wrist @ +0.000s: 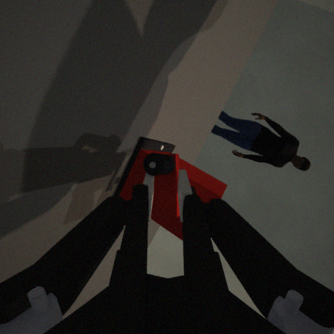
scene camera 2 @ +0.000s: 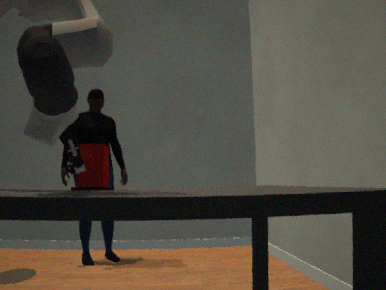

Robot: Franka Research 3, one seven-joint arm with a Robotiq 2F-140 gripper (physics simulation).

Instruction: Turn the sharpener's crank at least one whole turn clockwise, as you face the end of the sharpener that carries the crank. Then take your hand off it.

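Note:
The red sharpener (scene camera 2: 98,165) (wrist: 162,207) stands upright on its dark base near the table's far edge. Its crank arm is a thin red bar seen edge-on in the wrist view, with a black knob (wrist: 159,164) at its upper end. My gripper (scene camera 2: 78,166) (wrist: 165,180) is closed to a narrow gap around the crank. One finger is at the knob's outer end, the other beside the red arm, between it and the sharpener's body. The knob hides part of the left fingertip; exact contact is hard to see.
The dark-edged table (scene camera 2: 175,207) spans the scene view. A standing person (scene camera 2: 97,127) (wrist: 260,140) shows beyond it, in front of the wall. The robot's arm (scene camera 2: 47,70) hangs at the upper left. Its shadow falls across the tabletop in the wrist view.

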